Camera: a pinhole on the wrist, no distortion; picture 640 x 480 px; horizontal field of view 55.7 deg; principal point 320.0 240.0 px. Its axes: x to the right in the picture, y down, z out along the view. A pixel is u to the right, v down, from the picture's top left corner.
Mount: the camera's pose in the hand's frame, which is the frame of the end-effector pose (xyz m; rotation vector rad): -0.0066 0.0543 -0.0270 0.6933 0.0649 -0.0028
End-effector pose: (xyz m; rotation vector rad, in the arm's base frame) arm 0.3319 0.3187 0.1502 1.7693 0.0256 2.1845
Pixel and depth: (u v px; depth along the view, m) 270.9 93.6 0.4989
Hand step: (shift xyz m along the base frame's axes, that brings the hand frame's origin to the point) 0.3583 0.2795 -0.0330
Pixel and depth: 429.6 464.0 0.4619
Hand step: 0.4188 0.0482 0.1779
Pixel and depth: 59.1 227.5 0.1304
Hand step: 0.0887 0.0017 -0.0421
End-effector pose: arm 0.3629 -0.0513 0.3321 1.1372 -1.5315 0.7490
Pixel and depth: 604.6 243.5 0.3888
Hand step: 0.0774 -0.3562 0.1035
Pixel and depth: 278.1 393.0 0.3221
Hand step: -0.0173 -0.2732 -0.0885
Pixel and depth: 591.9 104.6 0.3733
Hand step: 0.1541 -0.3125 0.0983
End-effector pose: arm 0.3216 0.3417 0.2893 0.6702 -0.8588 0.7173
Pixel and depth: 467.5 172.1 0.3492
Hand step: 0.1086 -0.2481 0.1398
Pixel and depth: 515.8 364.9 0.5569
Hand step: 0.0614 -0.4162 0.3529
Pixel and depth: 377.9 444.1 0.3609
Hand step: -0.0512 -0.2813 0.1833
